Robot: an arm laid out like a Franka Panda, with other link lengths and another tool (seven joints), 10 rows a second.
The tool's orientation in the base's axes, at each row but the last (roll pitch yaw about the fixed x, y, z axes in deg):
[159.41, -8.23, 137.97]
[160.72, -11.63, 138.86]
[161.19, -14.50, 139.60]
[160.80, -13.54, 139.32]
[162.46, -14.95, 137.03]
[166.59, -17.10, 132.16]
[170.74, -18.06, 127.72]
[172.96, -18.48, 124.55]
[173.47, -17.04, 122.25]
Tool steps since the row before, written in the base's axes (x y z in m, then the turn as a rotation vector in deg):
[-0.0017, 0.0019, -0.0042, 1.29, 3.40, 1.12]
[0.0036, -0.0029, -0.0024, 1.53, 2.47, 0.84]
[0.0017, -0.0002, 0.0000, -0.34, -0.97, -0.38]
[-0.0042, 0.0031, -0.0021, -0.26, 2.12, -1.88]
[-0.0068, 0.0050, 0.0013, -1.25, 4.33, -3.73]
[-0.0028, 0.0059, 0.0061, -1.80, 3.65, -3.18]
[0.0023, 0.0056, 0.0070, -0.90, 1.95, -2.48]
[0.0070, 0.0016, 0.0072, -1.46, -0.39, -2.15]
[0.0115, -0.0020, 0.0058, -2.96, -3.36, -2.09]
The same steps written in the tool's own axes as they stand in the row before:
[0.0019, -0.0013, 0.0043, 1.46, 3.50, 0.33]
[-0.0050, -0.0003, 0.0014, 0.63, 2.95, 0.26]
[-0.0014, 0.0010, 0.0000, -0.45, -1.00, -0.05]
[0.0046, -0.0014, 0.0030, 1.10, 0.64, 2.55]
[0.0084, -0.0012, 0.0006, 2.77, 0.82, 5.09]
[0.0078, 0.0028, -0.0034, 2.81, 0.11, 4.33]
[0.0050, 0.0061, -0.0048, 1.22, -0.01, 3.04]
[-0.0002, 0.0076, -0.0068, -0.20, -1.68, 2.01]
[-0.0058, 0.0095, -0.0068, -1.82, -4.45, 1.13]

